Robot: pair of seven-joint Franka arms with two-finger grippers.
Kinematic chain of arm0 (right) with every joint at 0, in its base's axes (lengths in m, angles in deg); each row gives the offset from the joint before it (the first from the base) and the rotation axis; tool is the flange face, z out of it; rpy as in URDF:
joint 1: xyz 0 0 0.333 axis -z
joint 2: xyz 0 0 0 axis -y
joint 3: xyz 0 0 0.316 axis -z
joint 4: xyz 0.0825 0 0 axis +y
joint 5: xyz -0.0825 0 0.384 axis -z
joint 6: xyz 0 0 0 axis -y
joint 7: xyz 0.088 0 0 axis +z
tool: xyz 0 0 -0.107 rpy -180 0 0
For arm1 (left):
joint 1: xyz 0 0 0.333 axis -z
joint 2: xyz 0 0 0 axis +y
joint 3: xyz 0 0 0.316 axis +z
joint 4: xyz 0.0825 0 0 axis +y
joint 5: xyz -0.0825 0 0.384 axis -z
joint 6: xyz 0 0 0 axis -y
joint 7: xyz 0.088 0 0 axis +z
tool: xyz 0 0 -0.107 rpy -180 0 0
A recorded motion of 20 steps. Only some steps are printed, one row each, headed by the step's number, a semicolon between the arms.
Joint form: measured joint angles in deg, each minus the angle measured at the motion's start. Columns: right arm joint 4, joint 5, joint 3, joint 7, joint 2, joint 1, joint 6; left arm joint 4, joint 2, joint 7, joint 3, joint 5, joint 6, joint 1.
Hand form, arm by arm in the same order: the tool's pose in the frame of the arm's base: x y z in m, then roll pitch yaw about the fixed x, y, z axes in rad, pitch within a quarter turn. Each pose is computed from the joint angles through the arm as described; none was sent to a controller.
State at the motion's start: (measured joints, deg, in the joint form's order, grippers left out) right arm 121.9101 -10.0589 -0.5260 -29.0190 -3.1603 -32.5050 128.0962; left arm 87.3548 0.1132 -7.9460 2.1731 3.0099 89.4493 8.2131
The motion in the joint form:
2: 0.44 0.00 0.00 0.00 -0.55 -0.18 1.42; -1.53 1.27 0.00 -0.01 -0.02 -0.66 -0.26
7: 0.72 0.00 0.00 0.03 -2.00 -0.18 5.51; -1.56 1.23 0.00 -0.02 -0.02 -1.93 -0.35
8: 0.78 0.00 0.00 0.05 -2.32 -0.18 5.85; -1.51 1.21 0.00 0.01 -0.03 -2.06 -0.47
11: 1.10 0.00 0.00 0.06 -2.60 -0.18 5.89; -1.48 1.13 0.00 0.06 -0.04 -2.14 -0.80
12: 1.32 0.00 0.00 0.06 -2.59 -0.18 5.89; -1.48 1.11 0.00 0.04 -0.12 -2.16 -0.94
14: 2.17 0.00 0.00 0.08 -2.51 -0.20 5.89; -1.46 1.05 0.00 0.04 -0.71 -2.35 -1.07
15: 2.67 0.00 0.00 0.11 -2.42 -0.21 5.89; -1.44 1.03 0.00 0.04 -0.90 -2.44 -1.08
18: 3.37 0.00 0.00 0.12 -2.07 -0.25 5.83; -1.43 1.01 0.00 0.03 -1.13 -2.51 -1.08
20: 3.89 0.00 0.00 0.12 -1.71 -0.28 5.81; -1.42 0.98 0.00 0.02 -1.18 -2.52 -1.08
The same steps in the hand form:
2: 0.4629 0.3085 0.3825 -2.9916 0.0230 -0.0329; 0.5571 -0.0625 0.6436 3.0947 -0.0345 -0.2408
7: 0.4696 0.3109 0.3729 -2.9744 -0.0139 -0.0424; 0.5546 -0.0615 0.6423 3.0918 -0.0137 -0.2404
8: 0.4701 0.3110 0.3698 -2.9753 -0.0137 -0.0428; 0.5544 -0.0600 0.6419 3.0916 -0.0110 -0.2379
11: 0.4690 0.3103 0.3646 -2.9810 -0.0058 -0.0427; 0.5542 -0.0563 0.6423 3.0916 -0.0104 -0.2314
12: 0.4681 0.3097 0.3630 -2.9832 -0.0028 -0.0427; 0.5542 -0.0550 0.6424 3.0930 -0.0102 -0.2292
14: 0.4645 0.3076 0.3572 -2.9910 0.0080 -0.0420; 0.5538 -0.0525 0.6425 3.1028 -0.0062 -0.2267
15: 0.4624 0.3063 0.3542 -2.9952 0.0138 -0.0413; 0.5535 -0.0520 0.6424 3.1058 -0.0042 -0.2264
18: 0.4590 0.3046 0.3521 -2.9993 0.0196 -0.0404; 0.5533 -0.0516 0.6424 3.1096 -0.0026 -0.2264
20: 0.4565 0.3033 0.3515 -3.0011 0.0221 -0.0398; 0.5531 -0.0516 0.6426 3.1105 -0.0026 -0.2266

